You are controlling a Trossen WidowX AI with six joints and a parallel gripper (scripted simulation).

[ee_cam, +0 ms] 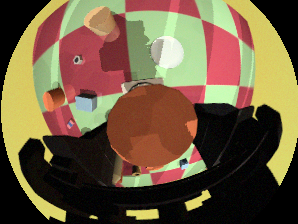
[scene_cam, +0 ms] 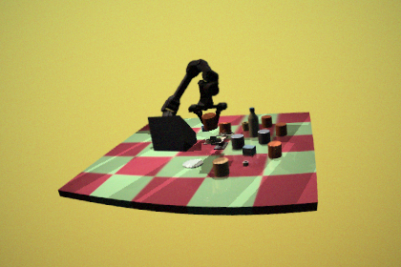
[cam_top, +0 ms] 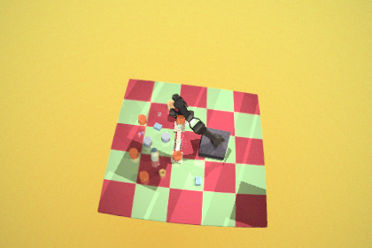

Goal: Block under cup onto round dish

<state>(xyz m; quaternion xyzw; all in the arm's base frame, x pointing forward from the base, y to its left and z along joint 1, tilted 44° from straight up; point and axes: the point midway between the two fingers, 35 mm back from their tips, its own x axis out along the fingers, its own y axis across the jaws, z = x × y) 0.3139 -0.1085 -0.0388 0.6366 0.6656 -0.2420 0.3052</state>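
Now: gripper tip 2 cm to the left of the orange cup and 1 cm below it. From my gripper tip the other things lie so: bottle 30 cm to the left, 14 cm ahead, 6 cm below; then white round dish 17 cm below, 11 cm to the right, 7 cm behind; then balance 14 cm to the left, 13 cm below, 1 cm behind.
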